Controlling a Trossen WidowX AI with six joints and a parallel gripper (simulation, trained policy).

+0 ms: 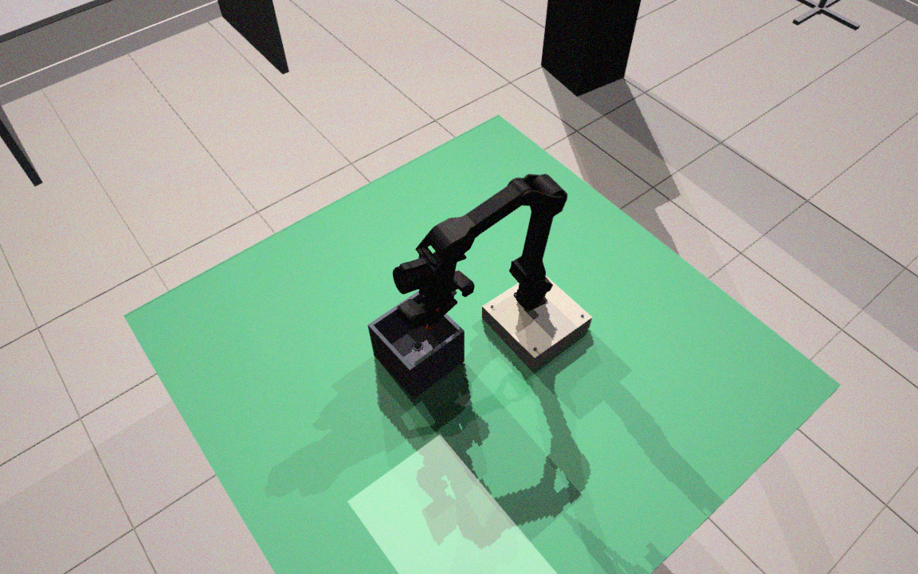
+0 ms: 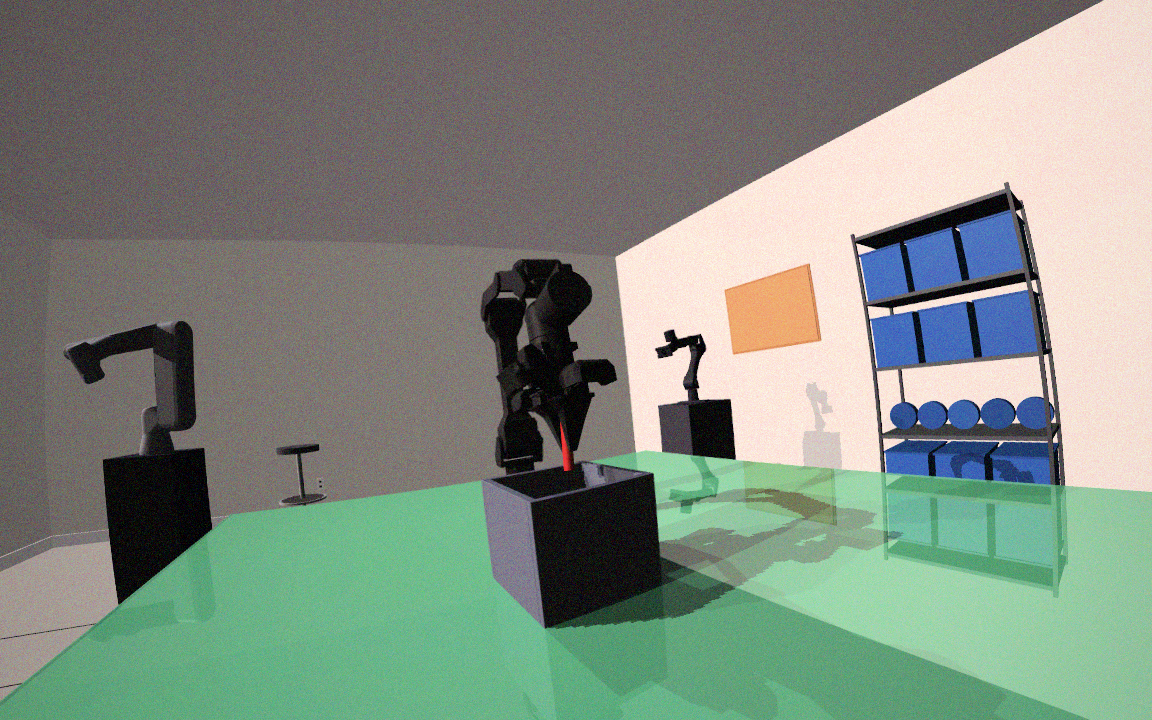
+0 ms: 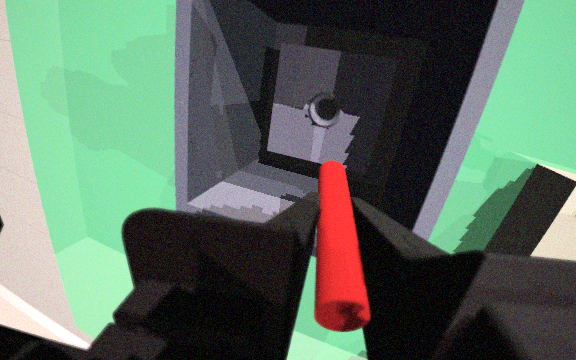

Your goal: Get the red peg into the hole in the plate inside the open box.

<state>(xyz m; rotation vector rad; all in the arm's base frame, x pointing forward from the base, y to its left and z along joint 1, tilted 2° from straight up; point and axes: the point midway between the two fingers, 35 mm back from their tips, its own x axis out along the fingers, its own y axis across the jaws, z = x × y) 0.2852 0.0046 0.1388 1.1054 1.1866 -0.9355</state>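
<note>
Now: gripper tip 12 cm above the grey plate, 3 cm short of it and 2 cm to the left of it. Round my gripper tip: red peg 2 cm above.
</note>
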